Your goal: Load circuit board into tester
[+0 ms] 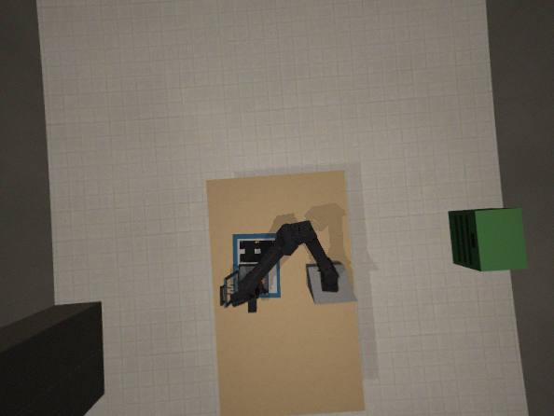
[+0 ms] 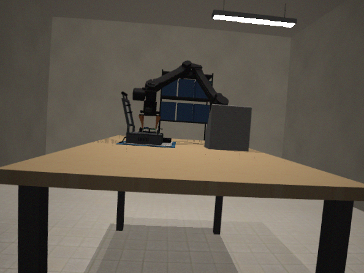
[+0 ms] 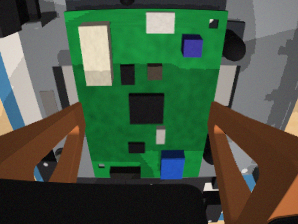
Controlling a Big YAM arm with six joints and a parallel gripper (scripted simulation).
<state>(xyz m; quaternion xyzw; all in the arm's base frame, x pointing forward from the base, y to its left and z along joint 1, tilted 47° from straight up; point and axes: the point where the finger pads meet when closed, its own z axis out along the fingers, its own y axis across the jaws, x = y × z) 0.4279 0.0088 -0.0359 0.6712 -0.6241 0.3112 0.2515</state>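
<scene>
The green circuit board is right at my hand. Also, from my hand: black latch hook 60 mm behind, 60 mm to the left; dark pin plate 10 mm ahead, 10 mm to the left, 20 mm below; tester lid 120 mm ahead, 90 mm above.
</scene>
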